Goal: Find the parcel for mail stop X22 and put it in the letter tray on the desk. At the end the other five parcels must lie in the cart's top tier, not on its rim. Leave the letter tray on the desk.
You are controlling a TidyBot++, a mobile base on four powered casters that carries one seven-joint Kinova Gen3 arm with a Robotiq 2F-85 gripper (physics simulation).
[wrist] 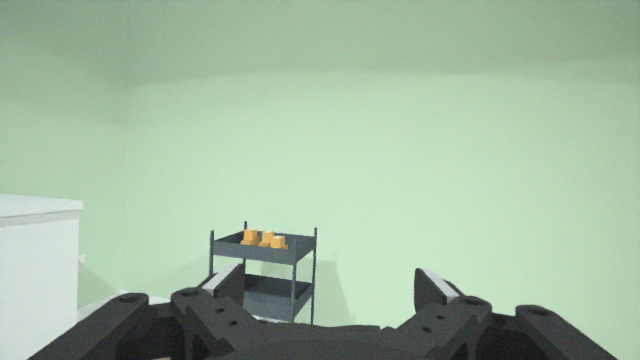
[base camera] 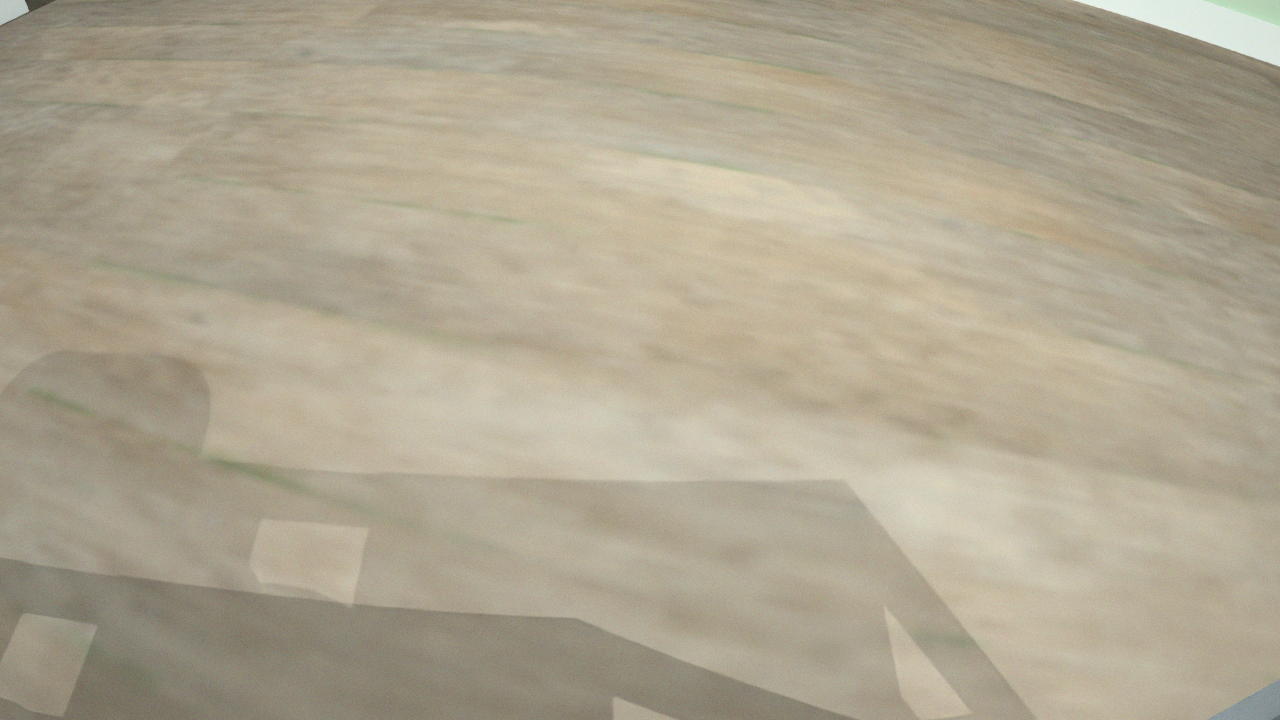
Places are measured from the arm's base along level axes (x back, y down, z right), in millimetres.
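Pixels of known places: gripper, fingertip midpoint: (wrist: 328, 284).
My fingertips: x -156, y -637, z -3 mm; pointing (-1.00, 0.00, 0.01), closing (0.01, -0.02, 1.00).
Observation:
Behind a point stands the place of what it marks.
A dark grey cart (wrist: 255, 251) @(x -1440, y -306, z -331 mm) with tiers stands away from me, left of the middle in the wrist view. Several small orange parcels (wrist: 268, 238) @(x -1590, y -337, z -299 mm) sit in its top tier; their labels are too small to read, so I cannot tell which is for X22. My gripper (wrist: 328, 284) @(x -156, y -637, z -3 mm) is open and empty, its fingers wide apart, far from the cart and in front of it in the view. The left finger and the gripper body hide part of the cart's lower portion. The desk and the letter tray do not show in either view.
A white cabinet-like block (wrist: 37, 280) @(x -1268, y -181, z -1229 mm) stands at the left in the wrist view. A pale green wall (wrist: 380, 175) @(x -1865, y -692, z 318 mm) is behind the cart. The base camera shows wooden floor (base camera: 626, 295) @(x -514, y 397, z 18 mm) with shadows on it, and a white skirting board (base camera: 1190, 31) @(x -1581, y 385, z 1367 mm) at the top right.

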